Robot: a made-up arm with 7 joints. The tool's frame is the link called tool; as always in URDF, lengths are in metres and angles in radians. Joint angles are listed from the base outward. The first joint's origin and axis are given. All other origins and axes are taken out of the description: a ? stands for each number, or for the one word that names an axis. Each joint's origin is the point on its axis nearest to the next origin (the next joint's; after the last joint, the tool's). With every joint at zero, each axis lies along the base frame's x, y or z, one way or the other. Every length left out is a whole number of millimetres.
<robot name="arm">
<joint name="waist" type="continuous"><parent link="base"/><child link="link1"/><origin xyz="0.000 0.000 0.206"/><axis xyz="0 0 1"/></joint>
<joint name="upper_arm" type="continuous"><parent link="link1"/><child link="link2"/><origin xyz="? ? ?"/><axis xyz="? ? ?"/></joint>
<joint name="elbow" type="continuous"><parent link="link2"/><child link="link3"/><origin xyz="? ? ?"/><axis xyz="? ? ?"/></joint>
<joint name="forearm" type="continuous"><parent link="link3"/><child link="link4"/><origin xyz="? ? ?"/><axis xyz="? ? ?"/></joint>
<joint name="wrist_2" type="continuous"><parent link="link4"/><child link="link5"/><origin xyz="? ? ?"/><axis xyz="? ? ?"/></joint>
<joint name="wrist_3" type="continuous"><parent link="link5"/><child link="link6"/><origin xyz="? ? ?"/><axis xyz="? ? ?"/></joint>
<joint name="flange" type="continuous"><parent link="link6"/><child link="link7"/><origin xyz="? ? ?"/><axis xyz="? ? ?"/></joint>
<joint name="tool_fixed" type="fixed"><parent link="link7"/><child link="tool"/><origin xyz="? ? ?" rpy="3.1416 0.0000 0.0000"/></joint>
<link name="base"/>
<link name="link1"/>
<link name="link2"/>
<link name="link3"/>
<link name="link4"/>
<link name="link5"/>
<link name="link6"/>
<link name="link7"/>
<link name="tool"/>
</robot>
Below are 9 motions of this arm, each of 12 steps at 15 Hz.
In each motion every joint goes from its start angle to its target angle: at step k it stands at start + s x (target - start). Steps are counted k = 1, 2, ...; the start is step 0. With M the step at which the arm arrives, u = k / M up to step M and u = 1 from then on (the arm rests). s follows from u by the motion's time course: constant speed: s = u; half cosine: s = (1 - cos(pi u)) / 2; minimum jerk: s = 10 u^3 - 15 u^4 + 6 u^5.
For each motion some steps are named. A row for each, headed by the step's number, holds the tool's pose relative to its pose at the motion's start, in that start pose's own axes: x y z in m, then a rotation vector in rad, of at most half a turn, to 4 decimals.
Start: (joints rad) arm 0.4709 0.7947 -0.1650 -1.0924 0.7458 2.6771 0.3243
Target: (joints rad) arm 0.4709 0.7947 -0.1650 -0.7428 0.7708 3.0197 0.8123
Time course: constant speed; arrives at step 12
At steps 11, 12:
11: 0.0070 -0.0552 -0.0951 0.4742 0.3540 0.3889
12: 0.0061 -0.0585 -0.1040 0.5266 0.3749 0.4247

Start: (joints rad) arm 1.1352 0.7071 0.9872 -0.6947 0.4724 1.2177 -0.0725
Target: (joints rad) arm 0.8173 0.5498 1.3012 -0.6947 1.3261 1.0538 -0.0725
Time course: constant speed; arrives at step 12
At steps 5, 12:
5: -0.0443 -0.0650 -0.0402 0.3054 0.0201 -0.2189
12: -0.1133 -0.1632 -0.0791 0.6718 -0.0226 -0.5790

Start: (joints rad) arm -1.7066 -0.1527 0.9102 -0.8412 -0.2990 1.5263 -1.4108
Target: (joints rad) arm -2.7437 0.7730 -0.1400 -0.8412 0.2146 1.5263 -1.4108
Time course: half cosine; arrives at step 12
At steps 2, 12:
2: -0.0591 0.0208 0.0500 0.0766 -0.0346 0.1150
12: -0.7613 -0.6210 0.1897 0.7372 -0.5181 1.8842

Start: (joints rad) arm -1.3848 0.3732 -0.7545 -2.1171 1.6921 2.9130 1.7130
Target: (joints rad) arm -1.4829 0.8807 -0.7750 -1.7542 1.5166 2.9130 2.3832
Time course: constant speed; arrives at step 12
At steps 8, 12:
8: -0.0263 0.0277 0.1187 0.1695 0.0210 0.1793
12: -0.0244 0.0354 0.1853 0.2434 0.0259 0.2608

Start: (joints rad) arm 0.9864 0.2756 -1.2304 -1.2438 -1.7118 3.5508 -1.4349
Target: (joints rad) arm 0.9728 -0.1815 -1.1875 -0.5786 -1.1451 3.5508 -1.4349
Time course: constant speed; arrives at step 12
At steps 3, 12:
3: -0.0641 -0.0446 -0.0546 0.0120 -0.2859 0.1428
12: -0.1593 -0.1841 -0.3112 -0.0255 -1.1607 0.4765

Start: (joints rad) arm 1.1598 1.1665 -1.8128 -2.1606 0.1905 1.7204 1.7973
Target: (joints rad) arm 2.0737 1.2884 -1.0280 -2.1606 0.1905 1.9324 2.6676
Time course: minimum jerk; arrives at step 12
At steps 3, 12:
3: -0.0348 0.0533 -0.0113 0.0972 0.0166 -0.0339
12: -0.1001 0.5922 0.1780 1.0011 -0.1176 -0.2715

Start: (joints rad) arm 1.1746 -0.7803 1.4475 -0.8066 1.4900 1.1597 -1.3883
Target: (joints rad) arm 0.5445 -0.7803 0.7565 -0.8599 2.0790 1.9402 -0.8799
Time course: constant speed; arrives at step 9
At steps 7, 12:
7: -0.1997 -0.0758 -0.2587 -1.2153 0.2288 0.6593
12: -0.2196 -0.1325 -0.3035 -1.5722 0.3034 0.7226

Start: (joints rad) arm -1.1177 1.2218 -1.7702 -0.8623 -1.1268 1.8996 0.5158
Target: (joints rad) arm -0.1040 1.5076 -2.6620 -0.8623 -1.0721 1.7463 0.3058
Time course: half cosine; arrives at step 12
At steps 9, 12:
9: -0.2282 0.6332 -0.1643 -0.4122 -0.0844 0.7761
12: -0.3368 0.7199 -0.1679 -0.4360 -0.1672 0.9353

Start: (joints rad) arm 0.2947 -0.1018 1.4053 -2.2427 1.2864 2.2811 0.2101
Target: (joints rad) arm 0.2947 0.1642 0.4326 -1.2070 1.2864 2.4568 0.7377
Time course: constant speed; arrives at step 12
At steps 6, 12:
6: 0.0866 -0.0170 -0.2626 0.6250 0.4120 0.2282
12: 0.0635 0.0791 -0.5007 1.1511 0.8778 0.3636

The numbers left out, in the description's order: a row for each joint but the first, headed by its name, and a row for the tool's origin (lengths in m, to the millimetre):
upper_arm: xyz 0.000 0.000 0.000, axis 0 1 0
elbow: xyz 0.000 0.000 0.437, axis 0 0 1
forearm: xyz 0.093 0.000 0.000, axis 0 -1 0
wrist_2: xyz -0.054 0.000 0.249, axis 0 0 1
wrist_3: xyz 0.000 0.000 0.000, axis 0 -1 0
flange: xyz 0.084 0.000 0.000, axis 0 0 -1
tool: xyz 0.000 0.000 0.000

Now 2 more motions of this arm.
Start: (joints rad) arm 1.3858 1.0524 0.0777 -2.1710 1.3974 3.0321 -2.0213
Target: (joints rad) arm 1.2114 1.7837 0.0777 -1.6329 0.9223 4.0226 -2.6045
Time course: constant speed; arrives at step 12
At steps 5, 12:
5: -0.0096 0.0516 0.0970 -0.2847 -0.2503 -0.3517
12: -0.0668 0.0550 0.2472 -0.6297 -0.6336 -0.8394

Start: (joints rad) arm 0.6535 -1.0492 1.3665 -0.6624 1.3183 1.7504 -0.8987
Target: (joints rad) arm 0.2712 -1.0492 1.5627 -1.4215 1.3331 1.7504 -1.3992
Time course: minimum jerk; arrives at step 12
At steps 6, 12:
6: -0.1879 0.1425 0.0786 0.0755 -0.1663 0.2620
12: -0.4158 0.1934 0.1165 0.1713 -0.2928 0.5349

